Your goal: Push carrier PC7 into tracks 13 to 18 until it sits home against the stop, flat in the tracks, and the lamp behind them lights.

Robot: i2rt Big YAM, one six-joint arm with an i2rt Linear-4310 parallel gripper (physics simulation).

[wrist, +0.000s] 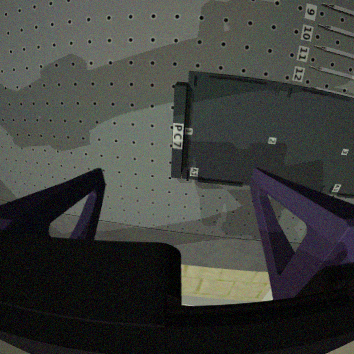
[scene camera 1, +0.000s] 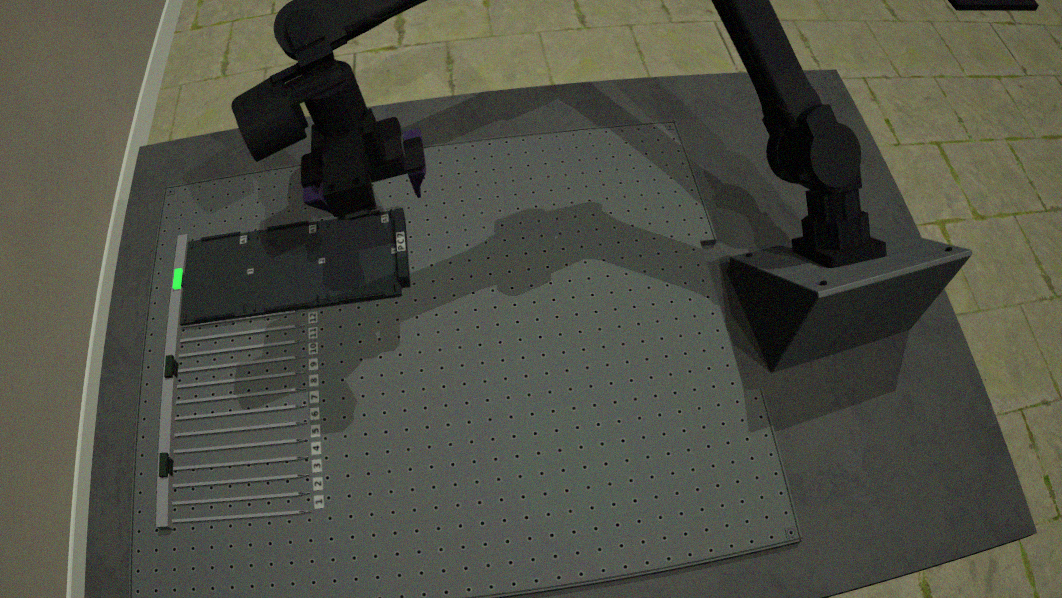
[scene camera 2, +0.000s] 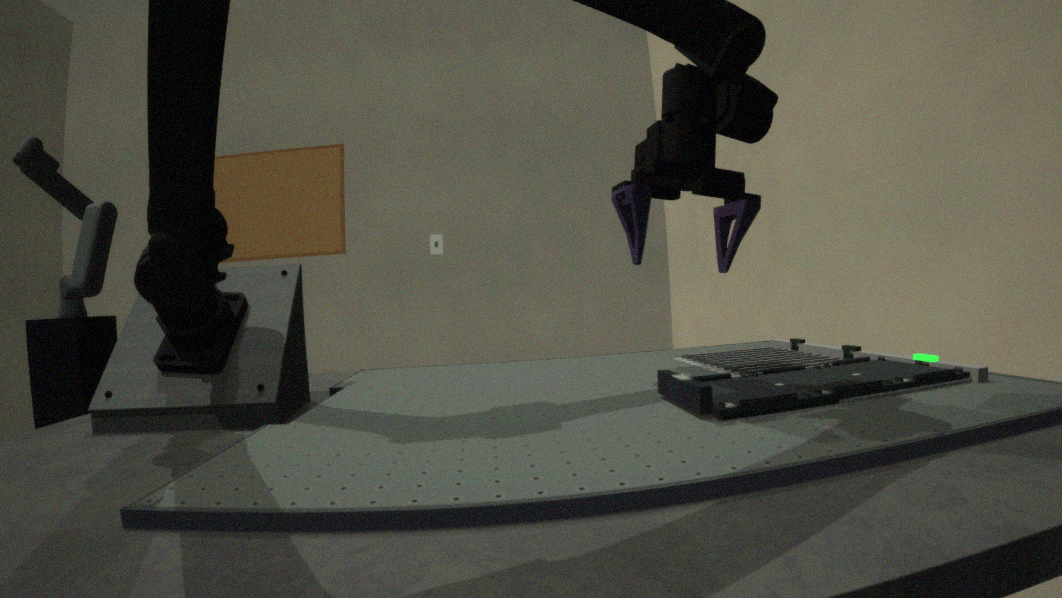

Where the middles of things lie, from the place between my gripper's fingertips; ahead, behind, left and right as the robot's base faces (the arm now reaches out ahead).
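There is the carrier PC7 (scene camera 1: 302, 265), and counting from my hand I find it 120 mm below, 20 mm to the right of and 140 mm ahead of my hand.
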